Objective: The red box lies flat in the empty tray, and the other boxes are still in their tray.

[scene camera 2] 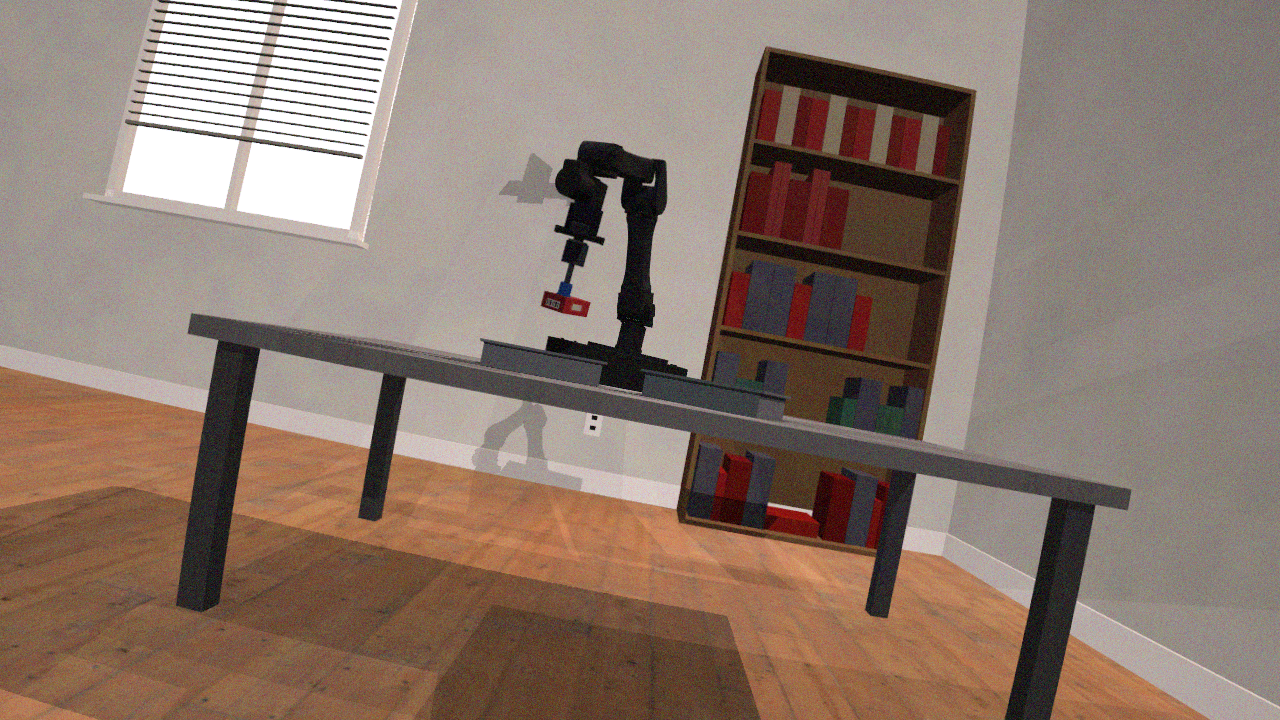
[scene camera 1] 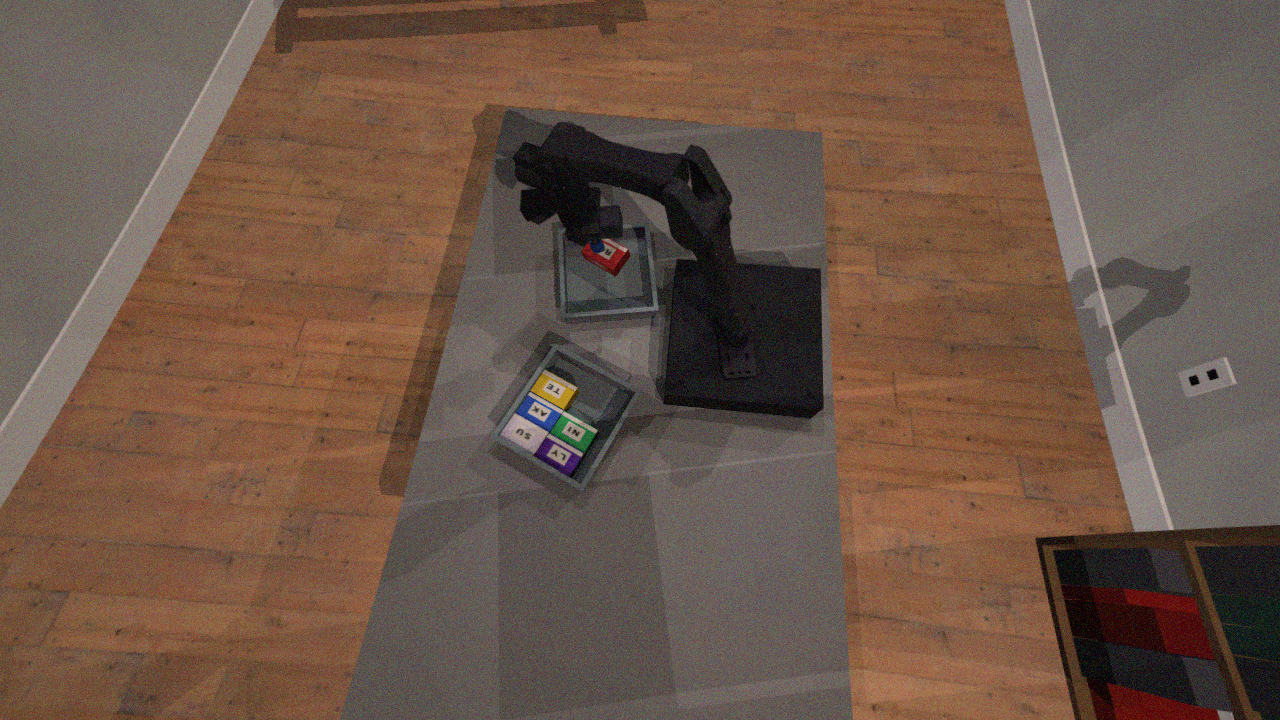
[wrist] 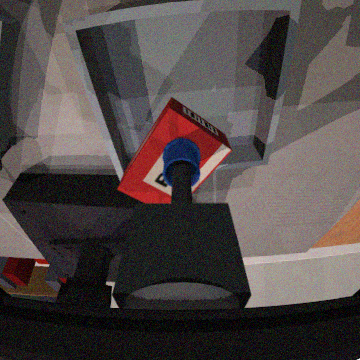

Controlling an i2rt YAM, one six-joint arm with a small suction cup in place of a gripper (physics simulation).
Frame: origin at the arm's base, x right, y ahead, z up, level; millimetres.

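Where they show: hand, its tool point: (scene camera 2: 562,300) (scene camera 1: 598,249) (wrist: 181,148); arm's base, origin of its link: (scene camera 2: 627,354) (scene camera 1: 733,335) (wrist: 97,247).
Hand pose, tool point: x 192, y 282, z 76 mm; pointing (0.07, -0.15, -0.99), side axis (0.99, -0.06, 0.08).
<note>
Things, the pixels of their top centre, and the offset from my tool point.
- red box, centre of its top: (wrist: 172,178) (scene camera 2: 568,293) (scene camera 1: 605,247) dx -10, dy -15, dz +19 mm
- empty tray, centre of its top: (wrist: 190,106) (scene camera 2: 542,350) (scene camera 1: 606,268) dx +19, dy -12, dz -108 mm
- yellow box, centre of its top: (scene camera 1: 554,388) dx -273, dy +118, dz -118 mm
- blue box, centre of its top: (scene camera 1: 539,411) dx -321, dy +151, dz -121 mm
- green box, centre of its top: (scene camera 1: 573,431) dx -370, dy +79, dz -124 mm
- pale pink box, centre of its top: (scene camera 1: 523,433) dx -370, dy +182, dz -114 mm
- purple box, centre of its top: (scene camera 1: 558,454) dx -418, dy +110, dz -120 mm
My gripper, a blue suction cup (scene camera 1: 597,245) (scene camera 2: 564,289) (wrist: 181,160), is shut on the red box (scene camera 1: 610,258) (scene camera 2: 575,306) (wrist: 150,155), held by its labelled top face. The box hangs in the air, slightly tilted in scene camera 2, well above the empty tray (scene camera 1: 611,313) (scene camera 2: 542,359) (wrist: 94,95). In the wrist view it is turned against the tray's walls. The other tray (scene camera 1: 608,445) (scene camera 2: 698,390) holds a yellow box (scene camera 1: 562,396), a blue box (scene camera 1: 538,411), a green box (scene camera 1: 573,431), a pale pink box (scene camera 1: 522,434) and a purple box (scene camera 1: 558,455), all in scene camera 1.
The arm's black base plate (scene camera 1: 778,340) lies right beside the empty tray on the grey table (scene camera 1: 716,573) (scene camera 2: 859,447). The two trays stand a short gap apart. A bookshelf (scene camera 2: 848,254) stands against the wall behind the table.
</note>
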